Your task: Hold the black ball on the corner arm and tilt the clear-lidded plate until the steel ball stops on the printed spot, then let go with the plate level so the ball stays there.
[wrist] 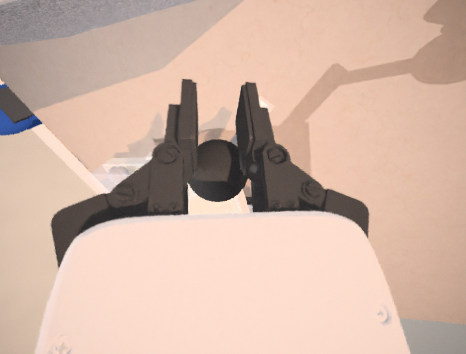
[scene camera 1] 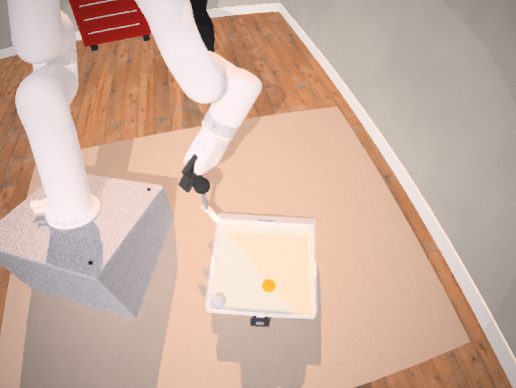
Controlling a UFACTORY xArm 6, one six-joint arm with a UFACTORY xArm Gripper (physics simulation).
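The clear-lidded plate (scene camera 1: 315, 250) has pale walls. The orange printed spot (scene camera 1: 268, 285) lies right of centre in its lower half. The steel ball (scene camera 1: 218, 300) sits in its lower left corner, left of the spot. The corner arm (scene camera 1: 204, 201) rises from the plate's upper left corner to the black ball (scene camera 1: 202, 185) (wrist: 218, 172). My gripper (scene camera 1: 189, 175) (wrist: 217, 101) is shut on the black ball, which sits between the fingers, well behind the tips in the wrist view. Whether the plate is level is hard to tell.
The grey speckled pedestal (scene camera 1: 135, 260) under the robot's base stands left of the plate. A black bracket (scene camera 1: 260, 321) is at the plate's lower side. A red slatted object (scene camera 1: 112, 22) stands at the back. In the wrist view a blue and dark part (wrist: 17, 120) shows at the left edge.
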